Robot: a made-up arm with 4 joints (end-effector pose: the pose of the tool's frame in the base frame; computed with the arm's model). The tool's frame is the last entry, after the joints.
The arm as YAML. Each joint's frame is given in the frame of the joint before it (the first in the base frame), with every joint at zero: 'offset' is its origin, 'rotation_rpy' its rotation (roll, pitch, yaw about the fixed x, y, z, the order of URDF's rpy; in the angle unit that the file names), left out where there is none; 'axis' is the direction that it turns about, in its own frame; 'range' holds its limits. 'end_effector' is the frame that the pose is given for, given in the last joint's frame.
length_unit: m
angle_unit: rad
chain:
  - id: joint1
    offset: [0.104, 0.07, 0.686]
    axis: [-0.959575, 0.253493, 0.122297]
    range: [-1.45, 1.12]
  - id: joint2
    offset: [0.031, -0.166, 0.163]
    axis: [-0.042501, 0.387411, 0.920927]
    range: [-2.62, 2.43]
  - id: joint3
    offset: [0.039, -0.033, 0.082]
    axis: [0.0, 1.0, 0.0]
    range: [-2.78, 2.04]
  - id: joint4
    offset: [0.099, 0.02, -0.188]
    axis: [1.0, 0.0, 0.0]
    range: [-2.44, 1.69]
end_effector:
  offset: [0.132, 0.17, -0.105]
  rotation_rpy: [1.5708, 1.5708, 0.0]
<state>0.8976 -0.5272 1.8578 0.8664</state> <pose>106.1 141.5 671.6 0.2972 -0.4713 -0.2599 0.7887</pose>
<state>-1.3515 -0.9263 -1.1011 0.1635</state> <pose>278.3 -539.0 540.1 0.0461 -0.9557 0.1605 0.2423</pose>
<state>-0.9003 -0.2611 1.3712 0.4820</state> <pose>95.6 120.2 698.2 0.2361 -0.3617 -0.8688 0.2419</pose>
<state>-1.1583 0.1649 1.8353 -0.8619</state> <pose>-278.9 -55.5 501.2 0.4792 -0.1310 0.8411 -0.2138</pose>
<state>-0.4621 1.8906 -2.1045 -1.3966</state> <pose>242.7 148.0 1189.2 0.5023 0.8402 0.2025 0.0256</pose>
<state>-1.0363 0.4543 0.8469 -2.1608</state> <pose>191.2 -54.0 335.2 0.9143 -0.0404 0.1338 -0.3803</pose>
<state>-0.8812 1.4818 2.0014 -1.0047</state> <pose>29.7 -543.5 525.6 0.6511 -0.6739 0.3091 -0.1623</pose>
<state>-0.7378 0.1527 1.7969 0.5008</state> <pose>-112.1 42.6 706.8 0.1881 -0.0467 -0.8803 0.4330</pose>
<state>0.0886 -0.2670 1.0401 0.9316</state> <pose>250.5 58.6 682.6 0.1508 -0.5771 -0.6195 0.5103</pose>
